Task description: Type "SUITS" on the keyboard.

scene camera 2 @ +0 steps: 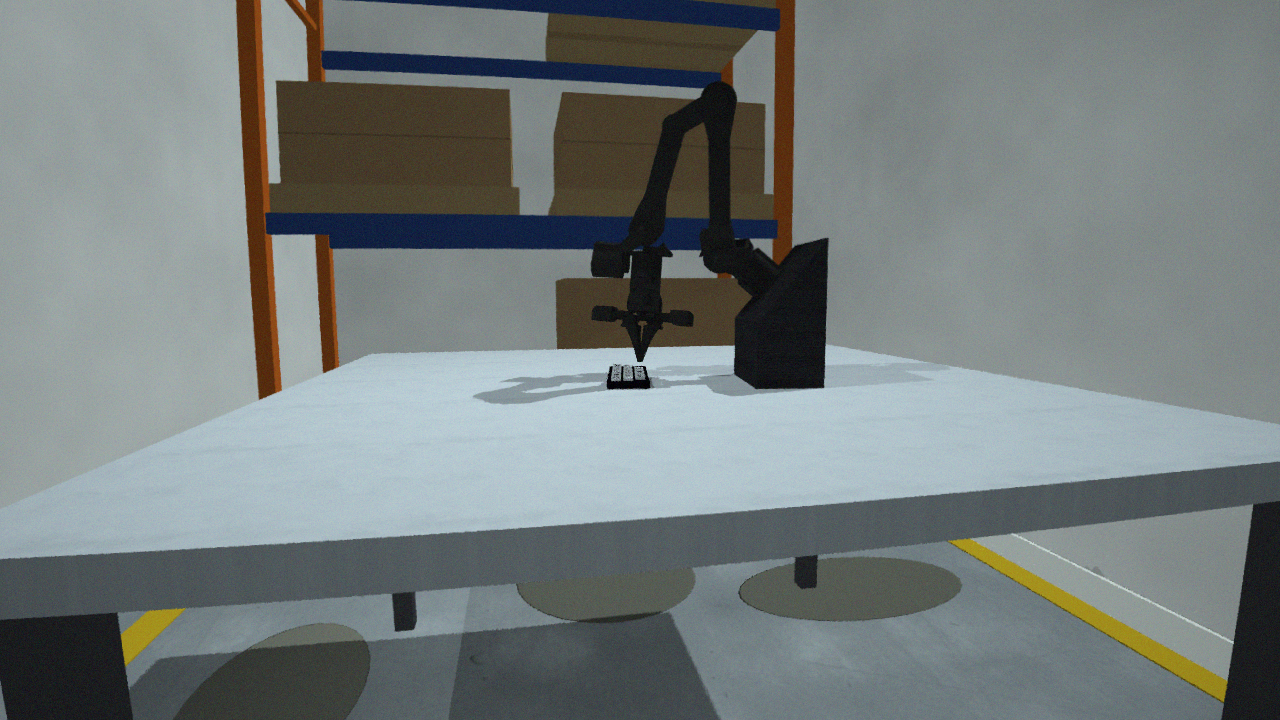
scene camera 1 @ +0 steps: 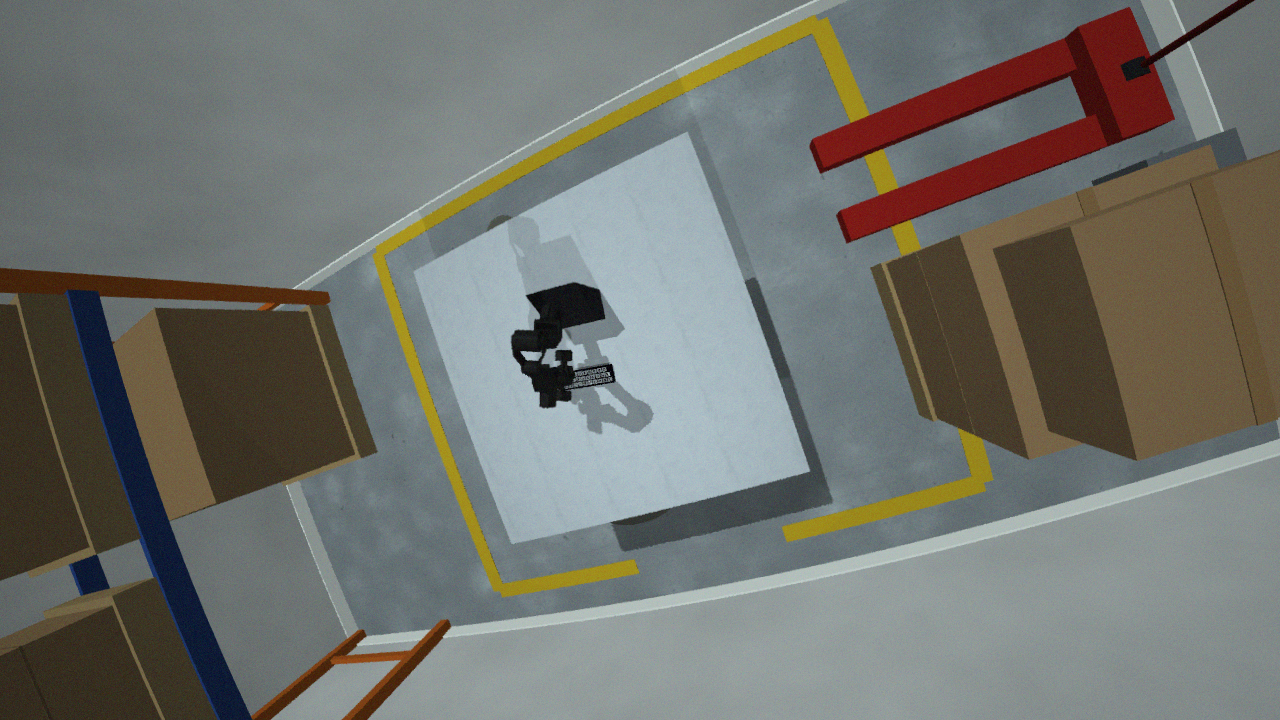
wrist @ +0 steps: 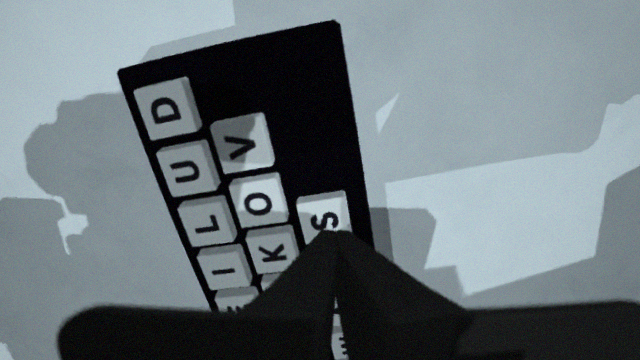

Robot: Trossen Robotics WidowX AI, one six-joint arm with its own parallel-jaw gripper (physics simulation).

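Pixels of known places: gripper, fingertip midpoint: (scene camera 2: 639, 362) (scene camera 1: 574, 374) (wrist: 333, 243); arm's base, origin of the base link: (scene camera 2: 769, 282) (scene camera 1: 550, 310).
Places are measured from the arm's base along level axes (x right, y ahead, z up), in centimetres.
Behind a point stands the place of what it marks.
The black keyboard (scene camera 1: 612, 373) {y 28.1, x -7.4, z -16.3 cm} (scene camera 2: 628, 385) {y 28.0, x -7.7, z -16.9 cm} (wrist: 300, 100) {y 22.5, x 11.0, z -16.3 cm} has light keys with black letters. In the wrist view the S key (wrist: 325, 212) {y 23.1, x 7.4, z -15.7 cm} is at the end of its row, the U key (wrist: 188, 169) {y 26.7, x 10.3, z -15.7 cm} is in the left row next to the D key (wrist: 167, 108) {y 26.3, x 12.3, z -15.7 cm}, and the I key (wrist: 223, 270) {y 27.5, x 6.3, z -15.7 cm} is lower in that row. The T key does not show in the wrist view. My gripper (scene camera 2: 640, 359) {y 23.0, x 6.8, z -14.8 cm} (wrist: 333, 243) {y 23.0, x 6.8, z -14.8 cm} is shut and empty, its tips pointing down a little above the keyboard. In the wrist view the tips overlap the lower edge of the S key, and the fingers hide keys behind them.
The keyboard rests on a white table (scene camera 1: 698, 394) {y 46.6, x -35.3, z -17.5 cm} (scene camera 2: 537, 474) {y 44.8, x -51.9, z -17.5 cm}. The arm's black base (scene camera 1: 572, 304) {y 1.1, x -8.4, z 0.3 cm} (scene camera 2: 783, 331) {y 3.2, x -13.0, z -8.0 cm} stands beside it. Around the table are a rack with blue beams (scene camera 1: 134, 447) (scene camera 2: 519, 231), cardboard boxes (scene camera 1: 1136, 331) (scene camera 2: 393, 134) and a red pallet jack (scene camera 1: 1127, 80).
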